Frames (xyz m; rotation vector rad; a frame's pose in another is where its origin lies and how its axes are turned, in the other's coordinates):
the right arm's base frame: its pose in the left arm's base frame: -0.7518 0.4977 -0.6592 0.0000 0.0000 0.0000
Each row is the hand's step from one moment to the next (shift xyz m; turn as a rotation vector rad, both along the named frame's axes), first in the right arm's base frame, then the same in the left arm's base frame.
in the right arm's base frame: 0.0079 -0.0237 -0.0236 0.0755 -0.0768 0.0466
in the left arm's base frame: 0.0079 -0.0237 -0.0236 0.0755 -0.0768 0.0466
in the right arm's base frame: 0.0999 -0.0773 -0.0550 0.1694 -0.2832 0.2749
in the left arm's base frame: 0.0999 -0.0773 -0.0550 0.1694 -0.2832 0.2749
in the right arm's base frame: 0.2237 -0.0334 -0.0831 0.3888 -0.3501 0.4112
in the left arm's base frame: 0.2237 -0.0334 -0.0831 0.3888 -0.3501 0.4112
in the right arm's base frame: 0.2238 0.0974 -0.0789 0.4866 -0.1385 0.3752
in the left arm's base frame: 0.2238 0.0974 -0.0789 0.4866 -0.1385 0.3752
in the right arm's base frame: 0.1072 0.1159 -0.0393 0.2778 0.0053 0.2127
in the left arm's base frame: 0.1072 0.1159 -0.0393 0.2778 0.0053 0.2127
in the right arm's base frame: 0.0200 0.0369 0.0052 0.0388 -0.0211 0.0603
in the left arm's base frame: 0.0200 0.0369 0.0052 0.0388 -0.0211 0.0603
